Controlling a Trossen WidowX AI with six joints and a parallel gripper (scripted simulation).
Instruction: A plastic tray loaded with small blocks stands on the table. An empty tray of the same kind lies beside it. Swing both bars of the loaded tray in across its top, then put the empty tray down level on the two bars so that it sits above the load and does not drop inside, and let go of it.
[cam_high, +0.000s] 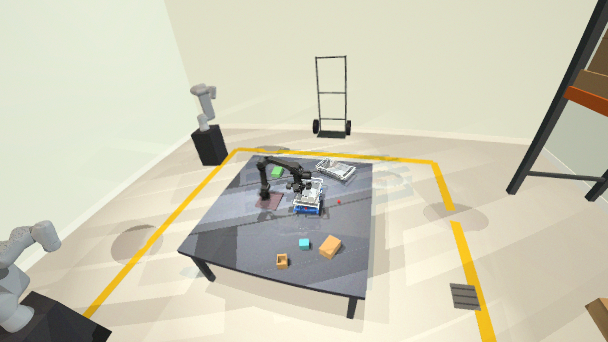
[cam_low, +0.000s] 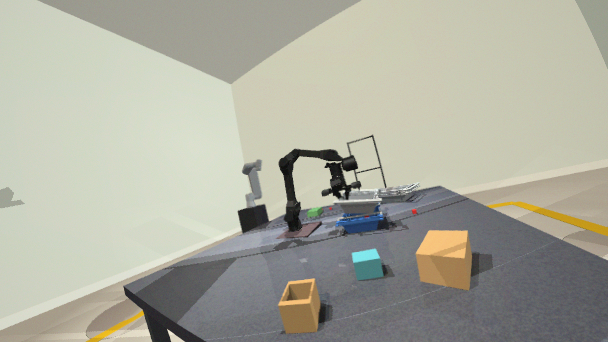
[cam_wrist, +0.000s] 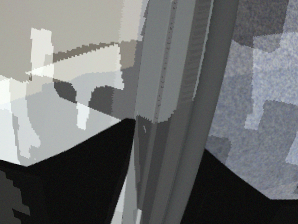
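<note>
Now: gripper tip 70 mm short of the grey tray and 20 mm below it. Round my gripper tip: red block 290 mm ahead, 20 mm to the left, 90 mm below; then teal cube 80 mm ahead, 400 mm to the right, 70 mm below; then green block 290 mm behind, 390 mm to the left, 70 mm below.
</note>
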